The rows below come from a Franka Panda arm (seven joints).
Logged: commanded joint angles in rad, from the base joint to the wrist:
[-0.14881 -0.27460 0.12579 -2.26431 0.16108 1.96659 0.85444]
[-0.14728 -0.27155 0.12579 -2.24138 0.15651 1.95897 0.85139]
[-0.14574 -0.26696 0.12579 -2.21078 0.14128 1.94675 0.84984]
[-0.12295 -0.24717 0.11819 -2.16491 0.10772 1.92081 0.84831]
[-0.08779 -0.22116 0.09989 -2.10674 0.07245 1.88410 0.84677]
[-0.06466 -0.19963 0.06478 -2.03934 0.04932 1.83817 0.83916]
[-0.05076 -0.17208 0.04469 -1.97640 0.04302 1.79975 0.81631]
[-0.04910 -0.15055 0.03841 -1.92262 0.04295 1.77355 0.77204]
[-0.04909 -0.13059 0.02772 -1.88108 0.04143 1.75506 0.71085]
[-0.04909 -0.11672 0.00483 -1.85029 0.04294 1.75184 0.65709]
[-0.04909 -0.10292 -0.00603 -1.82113 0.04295 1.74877 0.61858]
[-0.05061 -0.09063 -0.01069 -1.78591 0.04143 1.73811 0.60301]
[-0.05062 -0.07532 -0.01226 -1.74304 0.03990 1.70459 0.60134]
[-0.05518 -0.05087 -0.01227 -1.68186 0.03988 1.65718 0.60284]
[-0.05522 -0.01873 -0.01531 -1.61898 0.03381 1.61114 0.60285]
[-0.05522 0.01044 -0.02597 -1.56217 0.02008 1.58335 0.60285]
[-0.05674 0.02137 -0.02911 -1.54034 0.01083 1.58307 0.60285]
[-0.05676 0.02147 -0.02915 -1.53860 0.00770 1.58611 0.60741]
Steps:
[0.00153 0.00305 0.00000 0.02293 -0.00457 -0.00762 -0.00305]
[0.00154 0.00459 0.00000 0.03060 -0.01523 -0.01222 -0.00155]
[0.02279 0.01979 -0.00760 0.04587 -0.03356 -0.02594 -0.00153]
[0.03516 0.02601 -0.01830 0.05817 -0.03527 -0.03671 -0.00154]
[0.02313 0.02153 -0.03511 0.06740 -0.02313 -0.04593 -0.00761]
[0.01390 0.02755 -0.02009 0.06294 -0.00630 -0.03842 -0.02285]
[0.00166 0.02153 -0.00628 0.05378 -0.00007 -0.02620 -0.04427]
[0.00001 0.01996 -0.01069 0.04154 -0.00152 -0.01849 -0.06119]
[0.00000 0.01387 -0.02289 0.03079 0.00151 -0.00322 -0.05376]
[0.00000 0.01380 -0.01086 0.02916 0.00001 -0.00307 -0.03851]
[-0.00152 0.01229 -0.00466 0.03522 -0.00152 -0.01066 -0.01557]
[-0.00001 0.01531 -0.00157 0.04287 -0.00153 -0.03352 -0.00167]
[-0.00456 0.02445 -0.00001 0.06118 -0.00002 -0.04741 0.00150]
[-0.00004 0.03214 -0.00304 0.06288 -0.00607 -0.04604 0.00001]
[0.00000 0.02917 -0.01066 0.05681 -0.01373 -0.02779 0.00000]
[-0.00152 0.01093 -0.00314 0.02183 -0.00925 -0.00028 0.00000]
[-0.00002 0.00010 -0.00004 0.00174 -0.00313 0.00304 0.00456]

